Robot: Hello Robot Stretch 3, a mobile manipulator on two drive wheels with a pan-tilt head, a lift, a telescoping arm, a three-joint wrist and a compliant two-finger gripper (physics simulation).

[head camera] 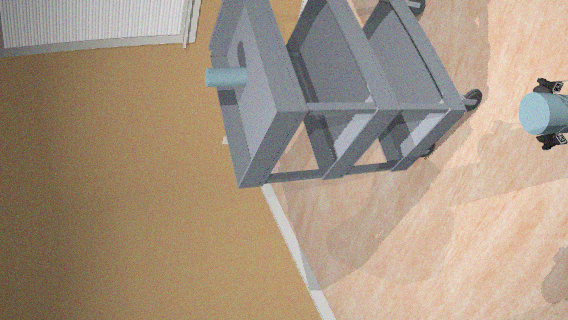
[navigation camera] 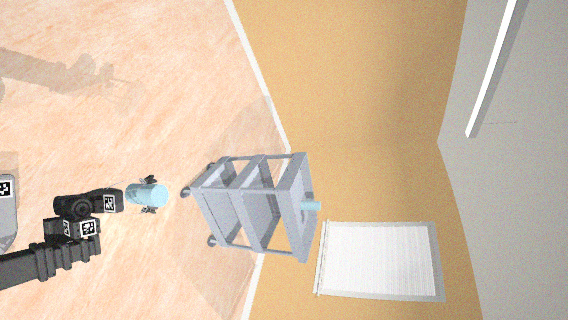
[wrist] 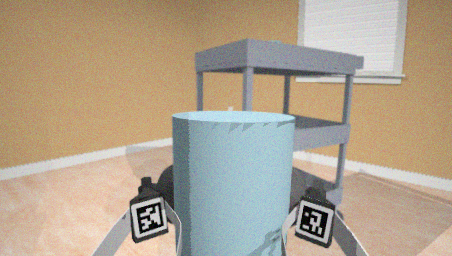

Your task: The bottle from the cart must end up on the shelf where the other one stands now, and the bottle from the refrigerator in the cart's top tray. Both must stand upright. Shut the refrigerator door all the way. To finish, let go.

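Places are measured from the robot's base along level axes (x ahead, y left, z up), in centimetres.
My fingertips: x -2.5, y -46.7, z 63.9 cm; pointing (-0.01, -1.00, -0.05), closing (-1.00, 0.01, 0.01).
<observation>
Ahead of a thing's pixels: the offset from my fingertips to its top centre.
My gripper (head camera: 550, 113) (navigation camera: 148, 195) (wrist: 231, 184) is shut on a light blue bottle @(dy +3.2, dx +0.0, dz +5.7 cm) (head camera: 535, 114) (navigation camera: 158, 195) (wrist: 234, 165), with one finger on each side. The held bottle is upright, in the air in front of the grey cart (head camera: 275, 145) (navigation camera: 290, 215) (wrist: 300, 60) and apart from it. The other light blue bottle @(dy -110.8, dx -22.9, dz +29.8 cm) (head camera: 226, 77) (navigation camera: 310, 205) stands upright in the cart's top tray; a sliver of its top (wrist: 274, 42) shows over the rim in the wrist view. The refrigerator, its door and its shelf do not show in these views.
The cart stands on wheels near the tan wall (head camera: 125, 200) (navigation camera: 350, 100) (wrist: 100, 75), below a window with a white blind (head camera: 95, 22) (navigation camera: 377, 260) (wrist: 352, 35). Its two lower trays are open at the sides. A white baseboard (head camera: 285, 220) runs along the wall.
</observation>
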